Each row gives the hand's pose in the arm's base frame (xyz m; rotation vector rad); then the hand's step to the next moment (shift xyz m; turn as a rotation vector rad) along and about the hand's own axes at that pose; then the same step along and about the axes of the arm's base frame.
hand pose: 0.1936 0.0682 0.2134 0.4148 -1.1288 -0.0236
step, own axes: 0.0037 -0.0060 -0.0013 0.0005 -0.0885 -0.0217
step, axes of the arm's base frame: 0.0039 -0.0060 0.0008 0.0360 -0.0751 -0.0369
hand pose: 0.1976 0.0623 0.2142 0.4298 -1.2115 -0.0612
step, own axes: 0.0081 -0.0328 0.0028 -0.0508 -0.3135 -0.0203
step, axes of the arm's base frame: 0.0063 -0.0331 -0.0036 0.0569 -0.2681 -0.1617
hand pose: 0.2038 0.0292 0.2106 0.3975 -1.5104 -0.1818
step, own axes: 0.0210 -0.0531 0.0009 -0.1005 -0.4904 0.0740
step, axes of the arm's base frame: 0.0072 -0.0567 0.0002 -0.0169 -0.4269 -0.2712
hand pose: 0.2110 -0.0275 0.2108 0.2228 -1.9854 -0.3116
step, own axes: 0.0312 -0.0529 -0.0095 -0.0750 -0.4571 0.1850
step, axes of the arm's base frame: -0.0036 -0.0605 0.0139 -0.1290 -0.3896 -0.2835
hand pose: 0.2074 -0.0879 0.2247 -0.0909 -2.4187 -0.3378
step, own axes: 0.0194 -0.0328 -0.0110 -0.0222 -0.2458 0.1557
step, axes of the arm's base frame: -0.0130 -0.0350 0.0134 -0.1184 -0.1950 -0.1819
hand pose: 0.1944 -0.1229 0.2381 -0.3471 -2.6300 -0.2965
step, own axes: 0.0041 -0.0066 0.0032 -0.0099 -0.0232 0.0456
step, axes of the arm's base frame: -0.0068 -0.0046 -0.0018 -0.0175 -0.0117 -0.0477
